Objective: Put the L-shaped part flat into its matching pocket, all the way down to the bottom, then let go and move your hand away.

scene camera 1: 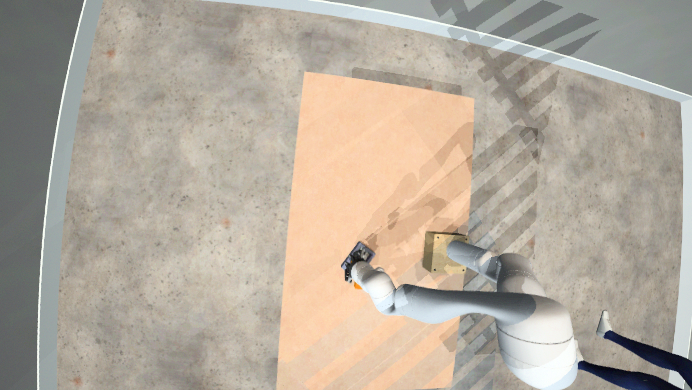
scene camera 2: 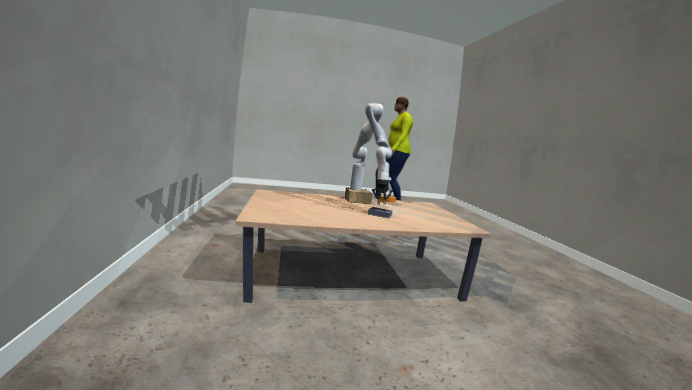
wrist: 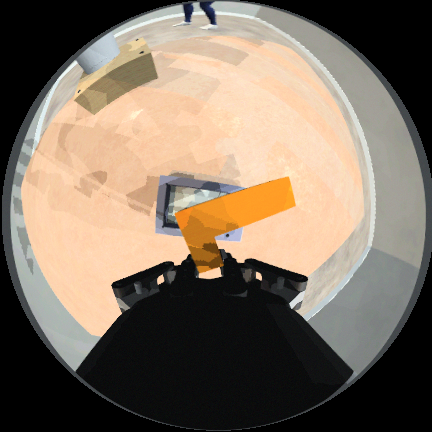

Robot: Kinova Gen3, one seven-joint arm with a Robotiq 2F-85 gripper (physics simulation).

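Pixels of known places: gripper, fingertip midpoint: (scene camera 1: pixel 348 259) (scene camera 2: pixel 381 205) (wrist: pixel 209 255); arm's base, link origin: (scene camera 1: pixel 455 250) (scene camera 2: pixel 355 189).
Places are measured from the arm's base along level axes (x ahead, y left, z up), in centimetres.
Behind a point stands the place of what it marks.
Observation:
The orange L-shaped part (scene camera 1: pixel 357 286) @[y 16.1, x 44.3, z 4.1 cm] (scene camera 2: pixel 388 199) @[y 12.1, x 44.8, z 2.7 cm] (wrist: pixel 250 202) @[y 12.6, x 43.1, z 3.9 cm] is raised above the table. My gripper (scene camera 2: pixel 381 202) @[y 6.7, x 48.4, z -0.6 cm] (wrist: pixel 209 255) @[y 6.7, x 48.4, z -0.6 cm] is shut on its short arm; its long arm reaches to the upper right in the wrist view. The dark blue-grey block with the pocket (scene camera 1: pixel 358 246) @[y 1.9, x 43.8, z -4.8 cm] (scene camera 2: pixel 380 213) @[y 7.1, x 47.7, z -6.2 cm] (wrist: pixel 160 215) @[y 2.3, x 41.2, z -4.8 cm] stands on the table, below and beyond the fingers. In the wrist view the part crosses over the block and hides the right side of the pocket. The part's long arm is turned relative to the block's long edges. In scene camera 2 a gap shows between part and block.
The wooden table (scene camera 1: pixel 350 150) @[y -41.5, x 50.9, z -8.4 cm] (scene camera 2: pixel 300 212) @[y -43.1, x 49.8, z -8.4 cm] (wrist: pixel 280 115) @[y 33.1, x 30.4, z -8.4 cm] bears the block. The arm's base stands on a yellowish mounting box (scene camera 1: pixel 440 252) @[y 1.3, x 7.5, z 0.2 cm] (scene camera 2: pixel 358 196) @[y 0.1, x 11.0, z -3.3 cm] (wrist: pixel 122 82) @[y 3.3, x 11.0, z -4.9 cm] at the table's edge. A person (scene camera 2: pixel 401 132) in a yellow top stands behind the table, near the arm.

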